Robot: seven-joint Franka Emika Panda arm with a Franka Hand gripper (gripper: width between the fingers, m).
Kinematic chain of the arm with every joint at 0, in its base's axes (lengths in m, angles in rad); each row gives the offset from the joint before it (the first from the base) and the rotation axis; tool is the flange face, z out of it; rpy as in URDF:
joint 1: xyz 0 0 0.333 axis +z
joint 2: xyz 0 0 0 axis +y
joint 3: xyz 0 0 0.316 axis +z
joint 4: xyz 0.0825 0 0 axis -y
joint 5: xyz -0.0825 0 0.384 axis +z
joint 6: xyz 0 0 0 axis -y
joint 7: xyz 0.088 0 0 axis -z
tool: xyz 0 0 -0.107 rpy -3.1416 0 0
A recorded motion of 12 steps. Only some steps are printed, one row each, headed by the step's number.
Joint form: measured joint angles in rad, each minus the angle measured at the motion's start. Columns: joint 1, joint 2, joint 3, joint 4, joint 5, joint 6, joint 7.
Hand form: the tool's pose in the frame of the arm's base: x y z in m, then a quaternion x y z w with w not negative. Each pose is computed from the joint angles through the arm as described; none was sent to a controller.
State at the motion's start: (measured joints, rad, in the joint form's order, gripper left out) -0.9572 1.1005 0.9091 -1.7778 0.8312 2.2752 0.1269
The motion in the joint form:
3: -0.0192 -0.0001 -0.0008 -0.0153 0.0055 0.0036 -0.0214
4: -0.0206 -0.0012 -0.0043 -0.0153 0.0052 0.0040 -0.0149
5: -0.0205 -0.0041 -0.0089 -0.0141 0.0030 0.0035 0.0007
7: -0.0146 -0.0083 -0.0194 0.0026 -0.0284 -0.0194 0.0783
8: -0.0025 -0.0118 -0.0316 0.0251 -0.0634 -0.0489 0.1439
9: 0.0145 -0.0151 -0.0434 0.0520 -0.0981 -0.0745 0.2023
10: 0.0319 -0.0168 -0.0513 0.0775 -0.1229 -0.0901 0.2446
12: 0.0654 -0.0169 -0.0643 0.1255 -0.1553 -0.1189 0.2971
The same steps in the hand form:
3: 0.6278 -0.0577 0.1345 -0.64305 0.42002 0.18457 0.61320
4: 0.6272 -0.0601 0.1334 -0.64181 0.42396 0.18556 0.61148
5: 0.6270 -0.0627 0.1328 -0.64013 0.42994 0.18871 0.60809
7: 0.6294 -0.0673 0.1343 -0.63649 0.44305 0.20999 0.59539
8: 0.6329 -0.0699 0.1362 -0.63780 0.44912 0.22873 0.58239
9: 0.6380 -0.0712 0.1391 -0.64201 0.45340 0.24301 0.56851
10: 0.6439 -0.0711 0.1425 -0.64613 0.45642 0.25080 0.55794
12: 0.6551 -0.0688 0.1489 -0.65412 0.45618 0.25974 0.54457

